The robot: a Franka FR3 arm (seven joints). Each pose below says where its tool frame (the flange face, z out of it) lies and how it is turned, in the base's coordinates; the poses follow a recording.
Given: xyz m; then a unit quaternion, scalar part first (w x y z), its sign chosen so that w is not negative.
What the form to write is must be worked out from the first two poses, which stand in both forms.
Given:
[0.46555 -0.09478 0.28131 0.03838 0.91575 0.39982 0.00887]
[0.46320 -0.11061 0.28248 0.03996 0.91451 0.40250 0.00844]
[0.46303 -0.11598 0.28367 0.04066 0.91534 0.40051 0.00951]
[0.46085 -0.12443 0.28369 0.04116 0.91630 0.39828 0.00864]
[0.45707 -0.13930 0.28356 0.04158 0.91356 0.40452 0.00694]
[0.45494 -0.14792 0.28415 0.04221 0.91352 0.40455 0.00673]
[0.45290 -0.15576 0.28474 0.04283 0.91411 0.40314 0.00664]
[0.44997 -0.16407 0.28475 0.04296 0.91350 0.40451 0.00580]
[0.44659 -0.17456 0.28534 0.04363 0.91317 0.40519 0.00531]
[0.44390 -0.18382 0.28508 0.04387 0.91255 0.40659 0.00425]
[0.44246 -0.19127 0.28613 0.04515 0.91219 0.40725 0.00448]
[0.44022 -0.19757 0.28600 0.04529 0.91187 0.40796 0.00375]
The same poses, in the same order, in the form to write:
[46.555 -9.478 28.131 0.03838 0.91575 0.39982 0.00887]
[46.320 -11.061 28.248 0.03996 0.91451 0.40250 0.00844]
[46.303 -11.598 28.367 0.04066 0.91534 0.40051 0.00951]
[46.085 -12.443 28.369 0.04116 0.91630 0.39828 0.00864]
[45.707 -13.930 28.356 0.04158 0.91356 0.40452 0.00694]
[45.494 -14.792 28.415 0.04221 0.91352 0.40455 0.00673]
[45.290 -15.576 28.474 0.04283 0.91411 0.40314 0.00664]
[44.997 -16.407 28.475 0.04296 0.91350 0.40451 0.00580]
[44.659 -17.456 28.534 0.04363 0.91317 0.40519 0.00531]
[44.390 -18.382 28.508 0.04387 0.91255 0.40659 0.00425]
[44.246 -19.127 28.613 0.04515 0.91219 0.40725 0.00448]
[44.022 -19.757 28.600 0.04529 0.91187 0.40796 0.00375]

